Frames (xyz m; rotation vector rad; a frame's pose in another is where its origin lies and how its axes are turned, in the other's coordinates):
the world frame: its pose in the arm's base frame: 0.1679 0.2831 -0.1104 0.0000 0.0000 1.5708
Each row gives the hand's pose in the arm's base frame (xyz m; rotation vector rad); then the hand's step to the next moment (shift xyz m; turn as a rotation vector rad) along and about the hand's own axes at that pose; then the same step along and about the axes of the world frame.
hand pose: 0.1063 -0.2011 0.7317 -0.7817 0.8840 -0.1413
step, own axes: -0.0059 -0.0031 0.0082 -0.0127 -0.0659 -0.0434
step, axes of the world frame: 0.0048 -0.0029 0.0090 -0.0662 0.0273 0.0354
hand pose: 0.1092 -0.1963 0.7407 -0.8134 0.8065 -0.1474
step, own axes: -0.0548 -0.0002 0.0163 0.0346 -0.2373 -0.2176
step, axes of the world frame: 0.0320 0.0270 0.0390 -0.3077 0.0846 0.0552
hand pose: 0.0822 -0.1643 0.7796 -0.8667 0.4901 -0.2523
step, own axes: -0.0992 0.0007 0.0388 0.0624 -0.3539 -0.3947
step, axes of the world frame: 0.0664 0.0657 0.0512 -0.5099 0.1526 0.0407
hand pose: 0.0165 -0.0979 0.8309 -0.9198 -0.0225 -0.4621
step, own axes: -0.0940 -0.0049 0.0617 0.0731 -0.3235 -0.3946
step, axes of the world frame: 0.0803 0.0759 0.0215 -0.4982 0.1309 0.0199
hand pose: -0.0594 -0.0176 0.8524 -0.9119 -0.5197 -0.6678
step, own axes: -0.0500 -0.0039 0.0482 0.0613 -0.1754 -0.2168
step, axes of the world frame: 0.0541 0.0433 -0.0061 -0.2790 0.0558 0.0237
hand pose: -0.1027 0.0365 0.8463 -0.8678 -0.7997 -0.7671
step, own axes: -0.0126 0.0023 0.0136 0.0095 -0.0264 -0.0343
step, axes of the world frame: 0.0159 0.0079 -0.0058 -0.0435 0.0078 0.0031
